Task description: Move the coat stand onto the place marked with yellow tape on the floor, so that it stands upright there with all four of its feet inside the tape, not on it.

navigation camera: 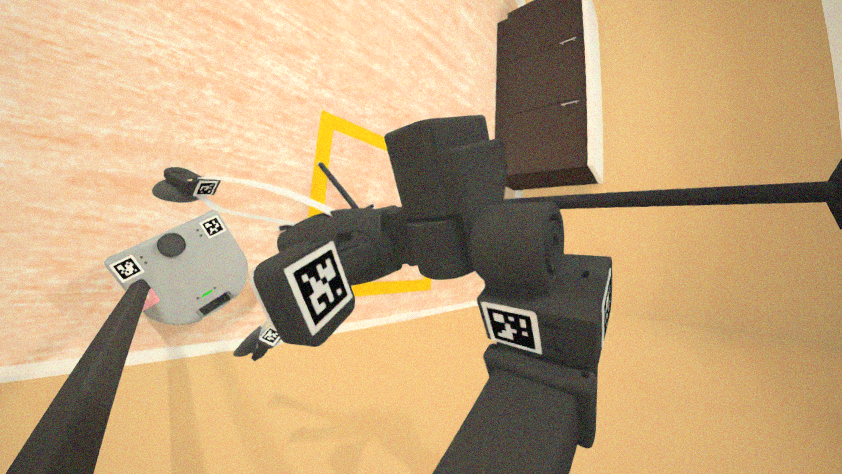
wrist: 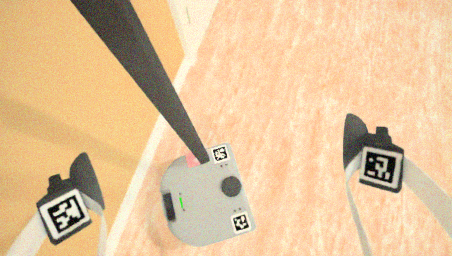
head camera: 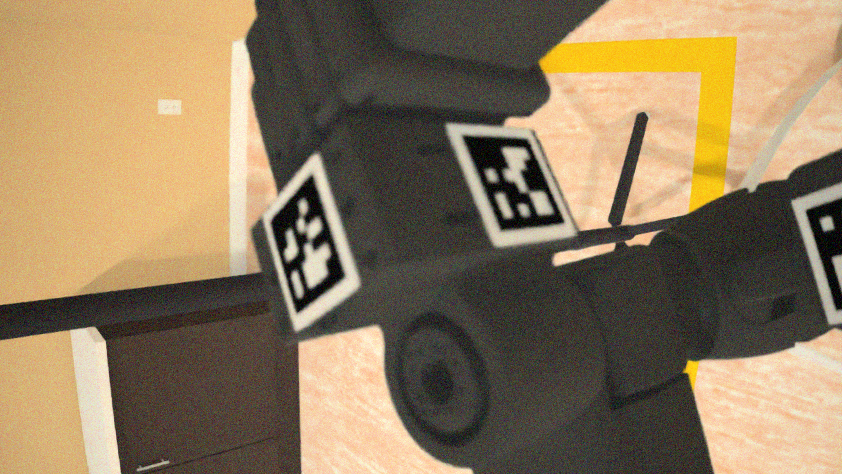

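Seen in the pictures: gripper, fingertip midpoint: (navigation camera: 203, 274) (wrist: 221, 153); robot's base, link origin: (navigation camera: 172, 243) (wrist: 230, 189).
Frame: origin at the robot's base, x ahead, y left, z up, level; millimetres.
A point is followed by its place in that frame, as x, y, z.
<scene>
The black coat stand (head camera: 129, 300) @(-201, -610, 1155) (navigation camera: 677, 196) @(-194, -612, 1294) seems upright. Its pole runs behind my wrist. One foot (head camera: 629, 170) @(-323, -586, 158) lies within the yellow tape (head camera: 712, 117) @(-367, -422, 1) (navigation camera: 353, 130) @(156, -967, 1) in the head view. Another foot (navigation camera: 338, 187) @(-73, -649, 154) has its end over the tape bar nearer my base in the navigation view. The remaining feet are mostly or wholly hidden by the wrist. My gripper (navigation camera: 212, 263) @(-6, -27, 902) (wrist: 221, 153) @(-6, -27, 902) is open, with nothing between its widely spread fingers. It points down towards my own base and is apart from the stand. Its fingertips do not show in the head view.
My grey base (navigation camera: 194, 276) @(-119, -1, 160) (wrist: 200, 220) @(-138, -82, 160) and dark mast (navigation camera: 100, 382) @(-61, 116, 839) (wrist: 150, 80) @(-66, 116, 797) are beside the wall with its white skirting. A dark brown cabinet (head camera: 194, 382) @(-405, -2437, 527) (navigation camera: 542, 76) @(142, -2804, 505) with a white side stands beyond the taped area. My raised wrist blocks much of the head view.
</scene>
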